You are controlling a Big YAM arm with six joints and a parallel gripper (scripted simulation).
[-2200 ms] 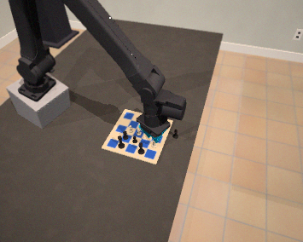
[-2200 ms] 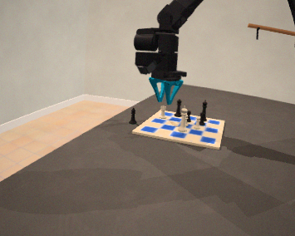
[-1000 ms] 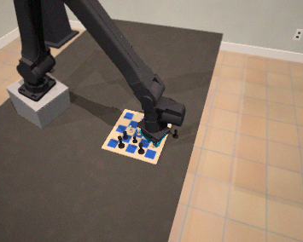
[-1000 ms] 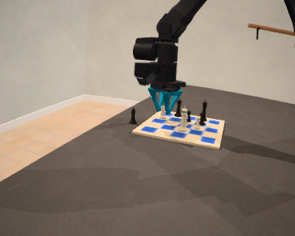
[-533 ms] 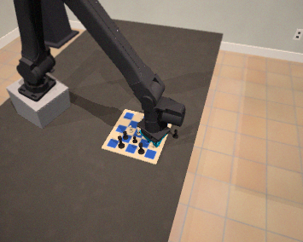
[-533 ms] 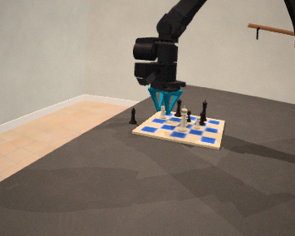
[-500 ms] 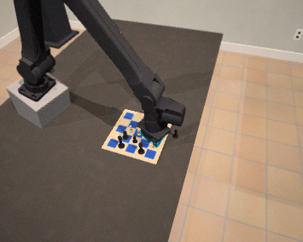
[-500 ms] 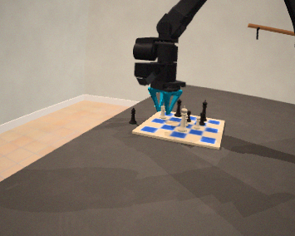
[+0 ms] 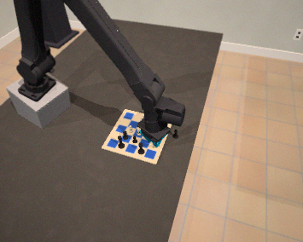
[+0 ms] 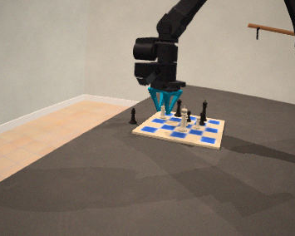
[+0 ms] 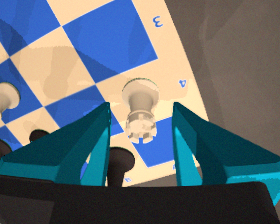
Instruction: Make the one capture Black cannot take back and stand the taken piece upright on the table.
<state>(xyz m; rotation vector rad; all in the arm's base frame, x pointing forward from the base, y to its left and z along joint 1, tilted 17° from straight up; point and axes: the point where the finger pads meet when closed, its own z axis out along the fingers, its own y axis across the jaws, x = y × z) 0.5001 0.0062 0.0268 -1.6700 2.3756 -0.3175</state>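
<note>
My gripper is now 8 cm past the tall white piece, 7 cm to the right of it and 1 cm below it. From my hand the other things lie so: blue-and-cream chessboard 8 cm behind, 3 cm to the left, 2 cm below; tall black piece 11 cm behind, 5 cm to the right, 1 cm above.
</note>
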